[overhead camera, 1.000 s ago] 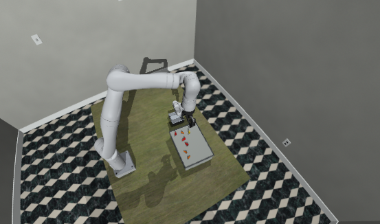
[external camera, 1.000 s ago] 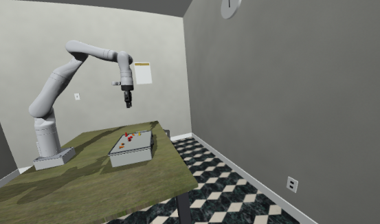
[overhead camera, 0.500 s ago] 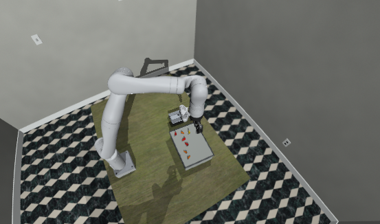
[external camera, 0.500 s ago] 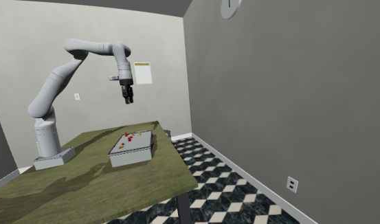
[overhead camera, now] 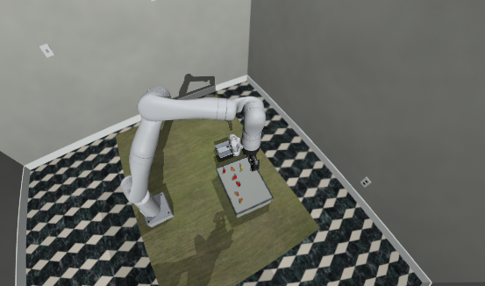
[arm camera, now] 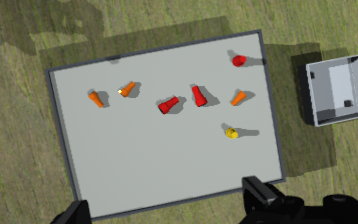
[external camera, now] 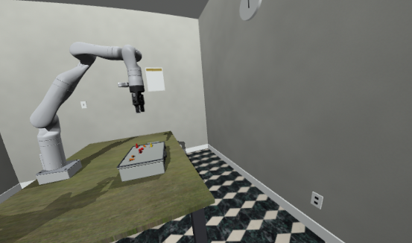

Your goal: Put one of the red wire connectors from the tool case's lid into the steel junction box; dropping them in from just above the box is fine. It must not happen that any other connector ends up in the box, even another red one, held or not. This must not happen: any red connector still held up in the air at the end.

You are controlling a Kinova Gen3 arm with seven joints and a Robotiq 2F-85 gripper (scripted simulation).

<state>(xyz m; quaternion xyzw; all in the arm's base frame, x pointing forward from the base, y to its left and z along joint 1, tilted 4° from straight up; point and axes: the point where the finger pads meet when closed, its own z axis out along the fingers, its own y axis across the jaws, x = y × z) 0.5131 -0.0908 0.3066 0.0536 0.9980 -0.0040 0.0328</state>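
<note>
Right now my hand is 240 mm above the yellow connector, 90 mm to the right of it and 20 mm short of it. Round my hand: tool case (270 mm below, 10 mm to the left, 10 mm behind).
</note>
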